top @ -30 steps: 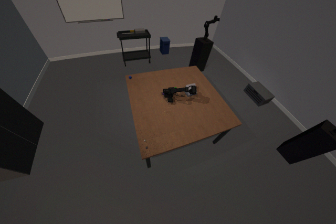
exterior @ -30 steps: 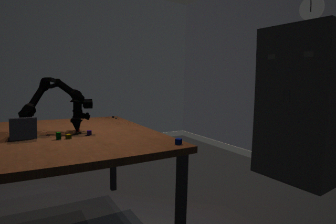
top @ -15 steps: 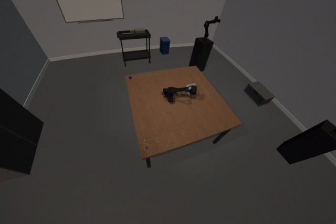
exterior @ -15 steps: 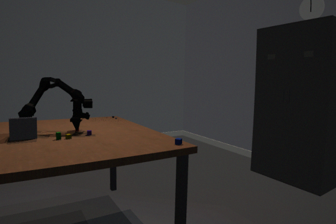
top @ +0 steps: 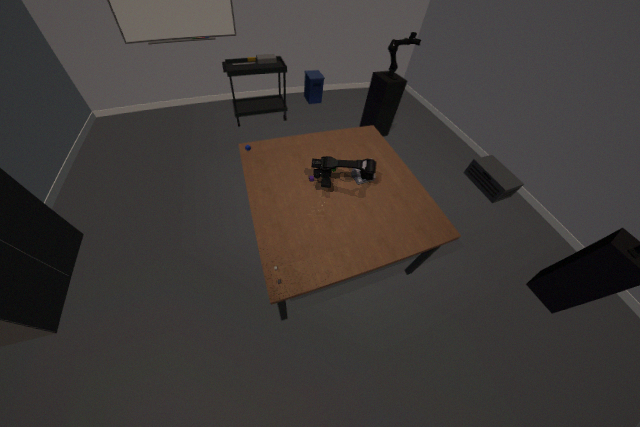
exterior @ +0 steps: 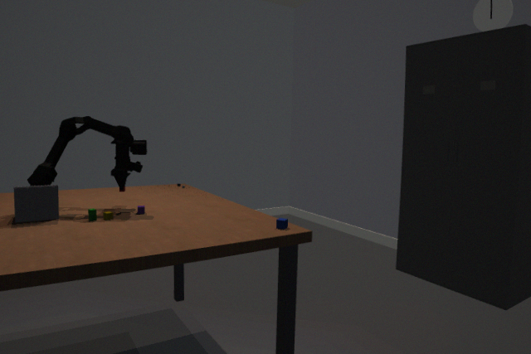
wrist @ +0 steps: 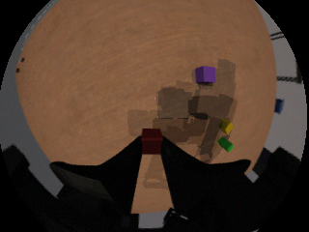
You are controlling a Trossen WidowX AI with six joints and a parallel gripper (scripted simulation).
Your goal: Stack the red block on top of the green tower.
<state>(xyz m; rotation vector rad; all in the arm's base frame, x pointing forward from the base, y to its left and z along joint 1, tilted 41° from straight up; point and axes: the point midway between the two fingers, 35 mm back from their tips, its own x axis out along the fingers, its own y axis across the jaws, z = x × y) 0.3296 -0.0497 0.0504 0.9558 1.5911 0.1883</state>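
My gripper tip is now 110 mm past the yellow block, 170 mm to the left of it and 70 mm above it. Round my gripper tip: red block right at my gripper tip; blue block 380 mm ahead, 640 mm to the right, 70 mm below; purple block 30 mm ahead, 140 mm to the right, 70 mm below.
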